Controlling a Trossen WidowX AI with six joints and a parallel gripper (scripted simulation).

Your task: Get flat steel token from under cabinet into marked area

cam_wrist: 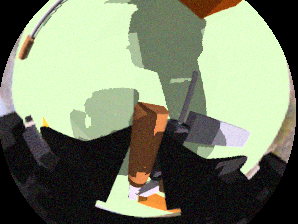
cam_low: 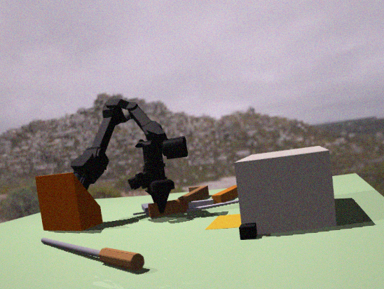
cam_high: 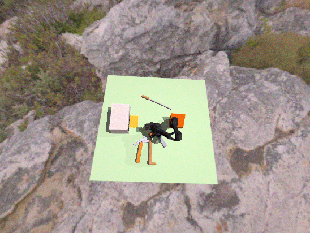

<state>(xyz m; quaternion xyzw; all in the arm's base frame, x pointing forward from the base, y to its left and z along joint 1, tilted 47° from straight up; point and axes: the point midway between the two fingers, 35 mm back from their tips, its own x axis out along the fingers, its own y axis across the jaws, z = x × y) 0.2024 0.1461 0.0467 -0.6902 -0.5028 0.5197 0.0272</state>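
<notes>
My gripper tip is now 90 mm to the right of the grey bar and 90 mm past it. From my gripper tip the other things lie so: grey token (420 mm ahead, 50 mm to the right, 10 mm below); then orange bar (250 mm to the left, 130 mm ahead).
</notes>
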